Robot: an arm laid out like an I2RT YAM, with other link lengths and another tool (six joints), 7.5 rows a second.
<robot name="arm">
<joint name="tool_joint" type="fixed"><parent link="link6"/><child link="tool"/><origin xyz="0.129 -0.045 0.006" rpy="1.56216 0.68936 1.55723"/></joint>
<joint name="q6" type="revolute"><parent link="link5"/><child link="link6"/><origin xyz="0.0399 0 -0.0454" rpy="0 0 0"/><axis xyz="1 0 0"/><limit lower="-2.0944" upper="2.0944"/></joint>
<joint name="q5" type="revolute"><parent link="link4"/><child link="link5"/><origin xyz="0.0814 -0.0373 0.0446" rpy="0 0 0"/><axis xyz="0 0 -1"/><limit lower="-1.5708" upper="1.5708"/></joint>
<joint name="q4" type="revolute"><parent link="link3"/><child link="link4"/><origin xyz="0.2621 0.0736 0.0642" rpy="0 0 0"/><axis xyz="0 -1 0"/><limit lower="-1.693" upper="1.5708"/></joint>
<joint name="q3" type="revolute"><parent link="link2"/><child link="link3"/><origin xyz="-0.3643 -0.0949 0" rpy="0 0 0"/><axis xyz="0 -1 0"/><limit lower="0" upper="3.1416"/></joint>
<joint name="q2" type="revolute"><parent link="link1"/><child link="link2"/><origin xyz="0.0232 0.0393 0.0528" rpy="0 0 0"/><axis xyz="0 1 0"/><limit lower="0" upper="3.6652"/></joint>
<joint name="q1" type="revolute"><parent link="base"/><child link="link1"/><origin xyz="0 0 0.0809" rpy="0 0 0"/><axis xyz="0 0 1"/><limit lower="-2.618" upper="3.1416"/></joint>
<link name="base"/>
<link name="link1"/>
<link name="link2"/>
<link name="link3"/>
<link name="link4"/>
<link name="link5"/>
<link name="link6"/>
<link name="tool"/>
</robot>
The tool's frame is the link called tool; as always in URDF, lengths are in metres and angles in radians.
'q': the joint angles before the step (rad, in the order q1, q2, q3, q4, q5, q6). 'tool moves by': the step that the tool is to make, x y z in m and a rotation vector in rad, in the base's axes. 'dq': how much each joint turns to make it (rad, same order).
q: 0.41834 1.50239 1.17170 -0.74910 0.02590 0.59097
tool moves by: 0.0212 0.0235 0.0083 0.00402 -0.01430 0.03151
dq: 0.03398 0.06383 0.08564 -0.00718 0.00327 0.00103
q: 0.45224 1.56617 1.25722 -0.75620 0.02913 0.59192
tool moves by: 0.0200 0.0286 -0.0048 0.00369 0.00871 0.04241
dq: 0.03665 0.08183 0.07152 0.00426 -0.00912 -0.00156
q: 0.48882 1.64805 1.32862 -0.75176 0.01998 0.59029
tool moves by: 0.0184 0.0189 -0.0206 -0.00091 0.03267 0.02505
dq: 0.01088 0.08851 0.03930 0.02007 -0.01961 -0.00568
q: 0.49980 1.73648 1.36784 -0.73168 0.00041 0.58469
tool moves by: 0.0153 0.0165 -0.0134 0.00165 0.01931 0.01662
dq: 0.01090 0.07048 0.04674 0.00764 -0.01221 -0.00031
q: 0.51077 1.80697 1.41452 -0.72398 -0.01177 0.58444
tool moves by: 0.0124 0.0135 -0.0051 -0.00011 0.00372 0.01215
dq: 0.01111 0.04985 0.04968 -0.00312 -0.00202 -0.00017
